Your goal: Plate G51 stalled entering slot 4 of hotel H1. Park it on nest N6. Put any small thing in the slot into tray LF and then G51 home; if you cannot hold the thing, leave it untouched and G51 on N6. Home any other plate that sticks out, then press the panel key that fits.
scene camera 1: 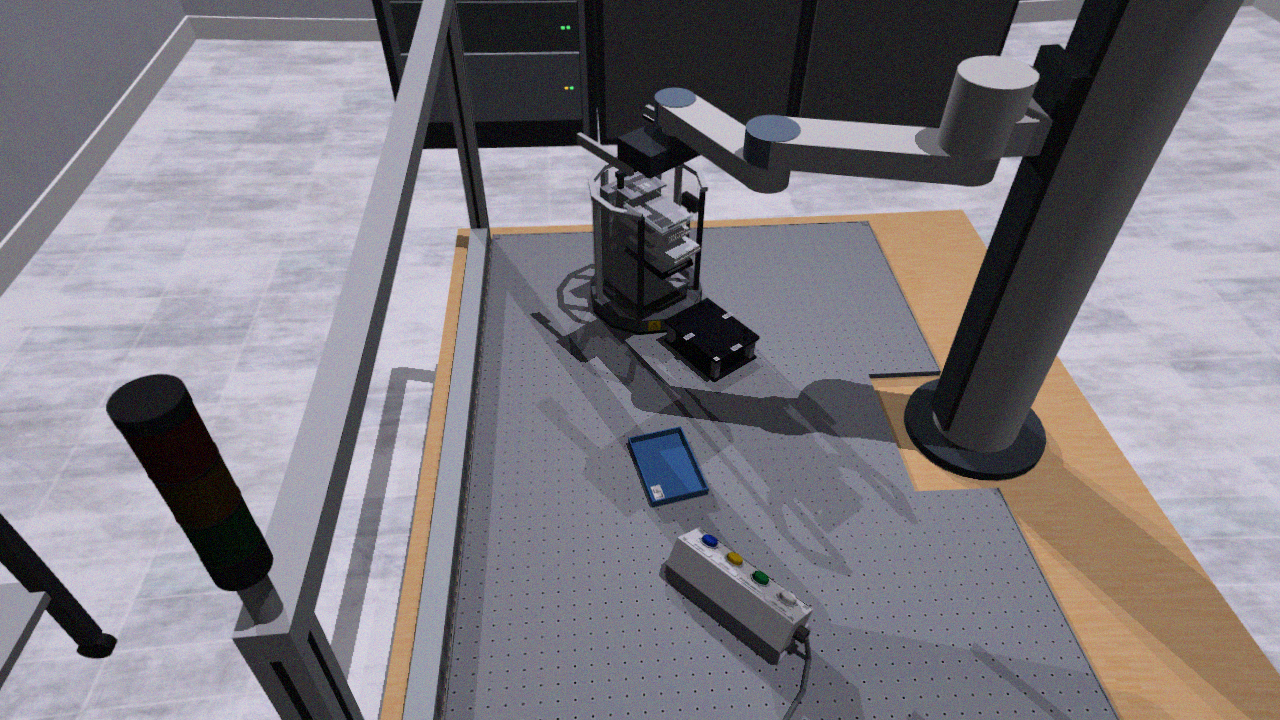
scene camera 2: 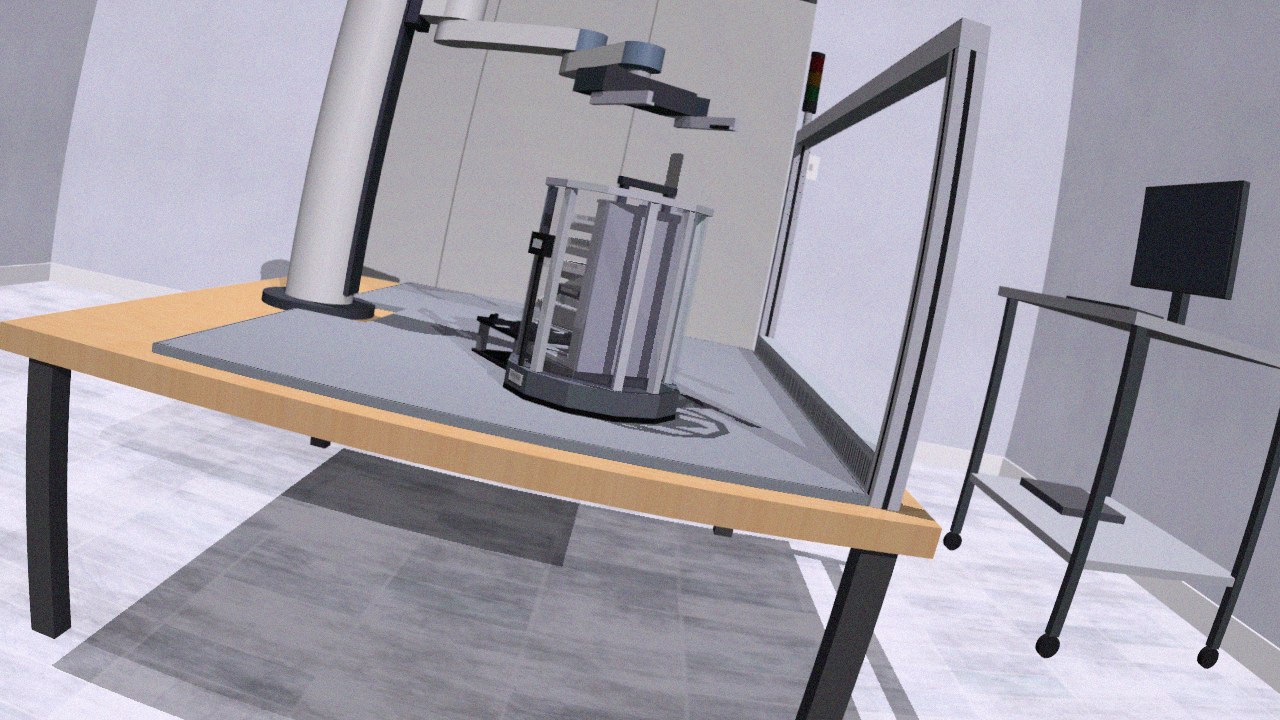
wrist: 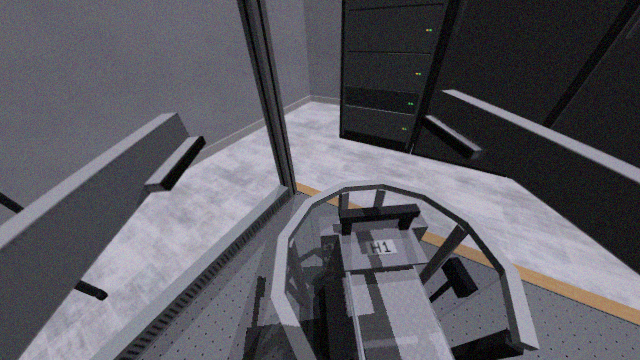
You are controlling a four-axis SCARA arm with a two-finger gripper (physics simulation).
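Pixels of known places: gripper, fingertip midpoint: [scene camera 1: 613, 123] [scene camera 2: 694, 111] [wrist: 315, 115]; arm's base, link origin: [scene camera 1: 971, 429] [scene camera 2: 317, 307].
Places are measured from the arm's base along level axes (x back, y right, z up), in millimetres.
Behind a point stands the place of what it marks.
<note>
Hotel H1 [scene camera 1: 617, 313] @(z 52, x -668, y 331 mm) [scene camera 2: 590, 395] @(z 42, x -605, y 550 mm) [wrist: 357, 240] @(z 295, x -636, y 437 mm) stands at the back of the table, several light plates stacked in it. In the wrist view a clear-topped plate [wrist: 407, 300] @(z 270, x -565, y 410 mm) lies at the top of the stack. In scene view 1 plates [scene camera 1: 666, 213] @(z 270, x -563, y 381 mm) [scene camera 1: 680, 248] @(z 198, x -534, y 358 mm) show at the hotel's open side; their names are unreadable. My gripper [scene camera 1: 614, 125] @(z 454, x -666, y 407 mm) [scene camera 2: 666, 111] [wrist: 315, 115] @(z 454, x -666, y 407 mm) is open and empty, above the hotel. The low black nest [scene camera 1: 716, 331] @(z 72, x -467, y 236 mm) is in front of the hotel. The blue tray [scene camera 1: 669, 463] @(z 15, x -593, y -62 mm) lies further forward. The key panel [scene camera 1: 729, 595] @(z 73, x -533, y -373 mm) has blue, yellow, green and white keys.
A black handle [wrist: 380, 213] @(z 332, x -620, y 459 mm) [scene camera 2: 646, 186] @(z 325, x -621, y 470 mm) stands on the hotel's top, inside a grey ring [wrist: 280, 260] @(z 313, x -693, y 366 mm). A framed clear screen [scene camera 1: 375, 223] @(z 620, x -987, y -152 mm) [scene camera 2: 966, 268] @(z 303, x -1004, y 700 mm) runs along one table edge. The arm column [scene camera 1: 1038, 268] @(z 435, x -45, y -60 mm) [scene camera 2: 335, 170] @(z 280, x -14, y 74 mm) stands at the opposite side. A signal tower [scene camera 1: 192, 483] @(z 796, x -975, y -697 mm) is at the screen's near end.
</note>
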